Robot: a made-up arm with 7 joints.
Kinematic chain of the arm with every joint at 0, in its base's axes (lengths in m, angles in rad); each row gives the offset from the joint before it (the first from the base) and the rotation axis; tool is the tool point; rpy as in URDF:
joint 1: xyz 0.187 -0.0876 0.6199 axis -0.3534 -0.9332 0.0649
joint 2: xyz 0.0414 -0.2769 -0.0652 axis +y
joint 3: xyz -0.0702 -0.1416 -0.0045 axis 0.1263 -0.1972 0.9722
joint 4: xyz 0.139 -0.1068 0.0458 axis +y
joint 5: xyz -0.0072 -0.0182 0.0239 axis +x
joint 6: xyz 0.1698 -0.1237 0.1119 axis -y
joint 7: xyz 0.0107 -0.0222 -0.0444 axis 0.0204 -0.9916 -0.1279
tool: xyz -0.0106 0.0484 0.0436 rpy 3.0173 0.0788 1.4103
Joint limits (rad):
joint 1: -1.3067..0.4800
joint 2: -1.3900..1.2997
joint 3: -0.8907..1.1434
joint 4: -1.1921..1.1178
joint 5: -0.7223..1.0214
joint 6: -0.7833..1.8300
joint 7: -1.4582..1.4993
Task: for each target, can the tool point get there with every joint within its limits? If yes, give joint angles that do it. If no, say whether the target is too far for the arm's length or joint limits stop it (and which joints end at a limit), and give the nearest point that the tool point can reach.
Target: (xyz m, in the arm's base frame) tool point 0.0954 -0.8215 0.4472
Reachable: yes | joints -1.1673 -0.2952 -0.7356 -0.2253 -0.0396 0.6870 0.6734
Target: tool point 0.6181 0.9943 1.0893
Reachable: no: too far | nearest point 0.3654 -0.1672 0.8135 | short by 1.220 m
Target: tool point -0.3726 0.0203 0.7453
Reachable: no: joint limits stop it (at a limit: joint 1, joint 2, joint 3, joint 7) | nearest point -0.0589 -0.2538 0.7255 | short by 0.417 m
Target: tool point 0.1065 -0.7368 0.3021
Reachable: yes | joints -1.1466 -1.1736 -0.2163 0.6634 0.8881 0.6442 1.0284
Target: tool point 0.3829 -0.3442 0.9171
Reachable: yes | joints 0.3424 -0.2930 0.9871 0.3625 -0.0144 -0.2757 -0.1084
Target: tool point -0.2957 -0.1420 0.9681
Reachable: no: joint limits stop it (at a limit: joint 1, joint 3, joint 7) | nearest point -0.0561 -0.2953 0.8275 | short by 0.317 m
